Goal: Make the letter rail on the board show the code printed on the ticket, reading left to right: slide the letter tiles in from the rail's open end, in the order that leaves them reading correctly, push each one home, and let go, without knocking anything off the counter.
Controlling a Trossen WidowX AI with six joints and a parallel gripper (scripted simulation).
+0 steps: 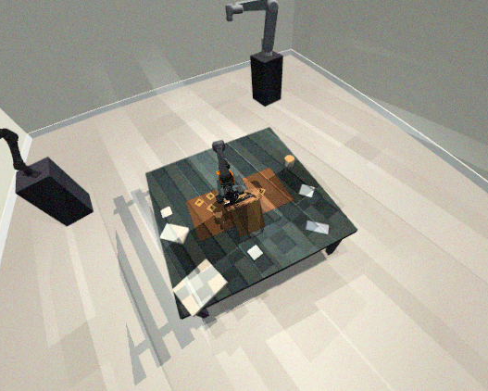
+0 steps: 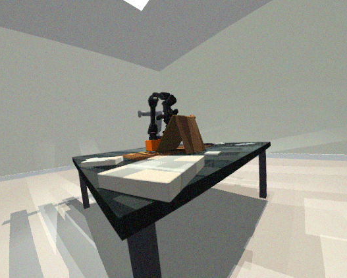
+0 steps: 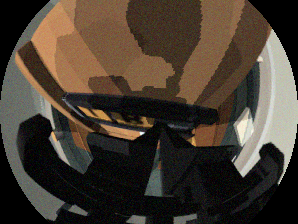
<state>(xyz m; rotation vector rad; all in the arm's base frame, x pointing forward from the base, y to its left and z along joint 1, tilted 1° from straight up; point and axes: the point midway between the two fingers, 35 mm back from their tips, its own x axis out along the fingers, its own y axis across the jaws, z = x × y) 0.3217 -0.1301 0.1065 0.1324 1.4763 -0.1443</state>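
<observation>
The white ticket lies 60 mm behind my gripper tip, 10 mm to the left of it and 80 mm below it. Also, from my gripper tip: yellow letter tile (50 mm behind, 290 mm to the left, 170 mm below); flat white slab (130 mm behind, 450 mm to the right, 160 mm below); mat (120 mm behind, 100 mm to the left, 170 mm below).
</observation>
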